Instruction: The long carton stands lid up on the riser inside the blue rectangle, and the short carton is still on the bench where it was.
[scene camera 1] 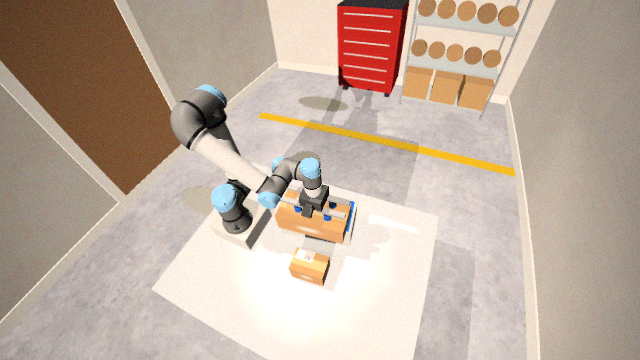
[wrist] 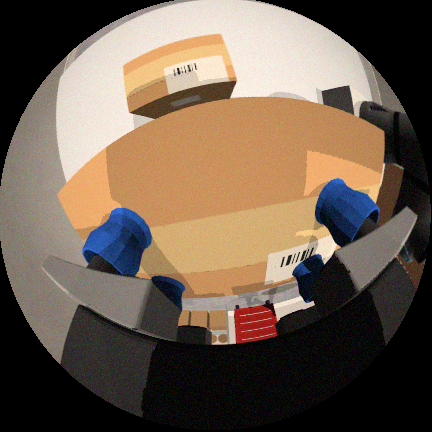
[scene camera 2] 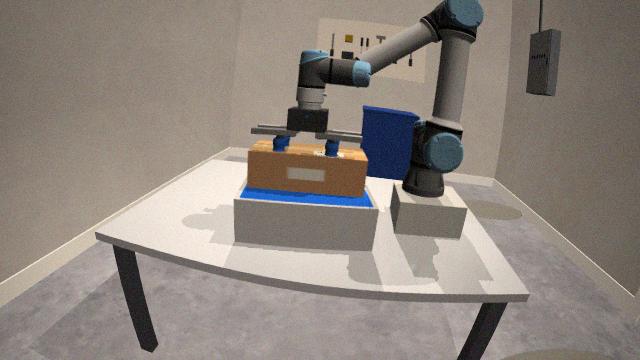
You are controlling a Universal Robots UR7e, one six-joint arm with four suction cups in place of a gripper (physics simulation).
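Pixels of known places: hand, tool point: (wrist: 236,252) (scene camera 2: 305,152); arm's base, link origin: (scene camera 1: 238,221) (scene camera 2: 422,190).
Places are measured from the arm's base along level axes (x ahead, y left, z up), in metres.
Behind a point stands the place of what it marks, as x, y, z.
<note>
The long carton (scene camera 1: 310,225) {0.392, 0.050, 0.114} (scene camera 2: 265,170) {0.471, 0.214, 0.069} (wrist: 210,160) {0.387, 0.077, 0.118} sits upright, its taped and labelled lid facing up, on the pale riser (scene camera 2: 305,225) {0.345, 0.293, -0.036}. Blue marking (scene camera 1: 350,217) {0.524, 0.208, 0.018} (scene camera 2: 300,198) {0.367, 0.254, 0.018} shows along its near side and one end; the other edges are hidden. My suction gripper (scene camera 1: 314,212) {0.378, 0.143, 0.112} (scene camera 2: 306,146) {0.378, 0.143, 0.112} (wrist: 235,250) {0.378, 0.143, 0.112} is off, so open; its four blue cups are at or barely above the lid. I cannot tell whether they touch. The short carton (scene camera 1: 309,270) {0.441, -0.097, -0.002} (wrist: 145,75) {0.464, -0.060, -0.001} rests on the bench (scene camera 1: 225,290) {0.093, -0.303, -0.102} (scene camera 2: 175,200) {0.829, 0.116, -0.102} beside the riser, apart from the long carton. It does not show in scene camera 2.
The arm's base block (scene camera 2: 427,215) {0.005, 0.143, -0.034} stands on the bench near the riser. A blue cabinet (scene camera 2: 387,142) stands behind the bench. A red drawer cabinet (scene camera 1: 370,50) and a shelf unit (scene camera 1: 465,70) with round and boxy things stand by the far wall.
</note>
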